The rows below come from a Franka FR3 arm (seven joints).
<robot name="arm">
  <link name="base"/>
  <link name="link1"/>
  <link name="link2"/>
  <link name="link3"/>
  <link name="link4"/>
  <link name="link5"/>
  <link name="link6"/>
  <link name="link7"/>
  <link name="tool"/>
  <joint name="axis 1" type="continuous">
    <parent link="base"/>
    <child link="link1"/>
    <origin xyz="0 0 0.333" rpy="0 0 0"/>
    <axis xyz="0 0 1"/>
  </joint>
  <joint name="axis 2" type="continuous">
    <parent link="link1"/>
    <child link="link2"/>
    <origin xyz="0 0 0" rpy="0 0 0"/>
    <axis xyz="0 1 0"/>
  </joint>
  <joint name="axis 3" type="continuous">
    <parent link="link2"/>
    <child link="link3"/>
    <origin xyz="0 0 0.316" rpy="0 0 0"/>
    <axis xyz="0 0 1"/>
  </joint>
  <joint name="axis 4" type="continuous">
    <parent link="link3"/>
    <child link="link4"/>
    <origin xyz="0.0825 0 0" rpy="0 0 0"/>
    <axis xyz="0 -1 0"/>
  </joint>
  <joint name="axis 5" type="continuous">
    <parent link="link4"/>
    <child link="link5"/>
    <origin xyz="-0.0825 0 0.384" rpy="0 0 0"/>
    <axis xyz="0 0 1"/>
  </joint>
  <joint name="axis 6" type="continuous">
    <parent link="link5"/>
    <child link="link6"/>
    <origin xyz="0 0 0" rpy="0 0 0"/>
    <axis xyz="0 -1 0"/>
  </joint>
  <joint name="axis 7" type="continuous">
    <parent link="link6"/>
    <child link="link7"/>
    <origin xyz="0.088 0 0" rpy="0 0 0"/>
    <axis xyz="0 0 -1"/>
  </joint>
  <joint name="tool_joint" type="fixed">
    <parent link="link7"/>
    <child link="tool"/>
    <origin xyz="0 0 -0.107" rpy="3.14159 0 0"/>
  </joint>
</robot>
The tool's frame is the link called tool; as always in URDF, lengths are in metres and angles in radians. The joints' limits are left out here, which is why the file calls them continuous.
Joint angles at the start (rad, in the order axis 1, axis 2, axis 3, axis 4, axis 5, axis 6, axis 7):
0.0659 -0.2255 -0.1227 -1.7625 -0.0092 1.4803 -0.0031
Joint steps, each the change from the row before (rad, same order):
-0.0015 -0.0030 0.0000 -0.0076 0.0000 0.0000 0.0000
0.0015 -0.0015 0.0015 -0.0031 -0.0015 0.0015 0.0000
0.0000 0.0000 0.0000 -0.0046 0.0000 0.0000 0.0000
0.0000 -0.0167 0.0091 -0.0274 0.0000 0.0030 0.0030
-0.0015 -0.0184 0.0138 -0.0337 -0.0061 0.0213 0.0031
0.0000 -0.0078 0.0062 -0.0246 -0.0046 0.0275 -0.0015
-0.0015 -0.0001 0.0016 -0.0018 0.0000 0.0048 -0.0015
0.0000 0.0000 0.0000 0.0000 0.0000 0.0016 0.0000
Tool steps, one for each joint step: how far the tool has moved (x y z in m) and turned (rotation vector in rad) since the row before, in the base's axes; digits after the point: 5 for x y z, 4 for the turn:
-0.00111 -0.00066 -0.00211 0.0006 0.0046 -0.0013
-0.00026 0.00133 -0.00059 -0.0017 0.0002 0.0030
-0.00009 0.00006 -0.00213 0.0002 0.0046 0.0001
-0.00511 0.00481 -0.00454 -0.0001 0.0076 0.0066
-0.00380 0.00582 -0.00525 -0.0082 -0.0059 0.0094
0.00006 0.00280 -0.00557 -0.0057 -0.0107 0.0080
0.00043 0.00015 -0.00038 -0.0004 -0.0031 0.0016
0.00018 0.00000 0.00013 0.0000 -0.0016 0.0000

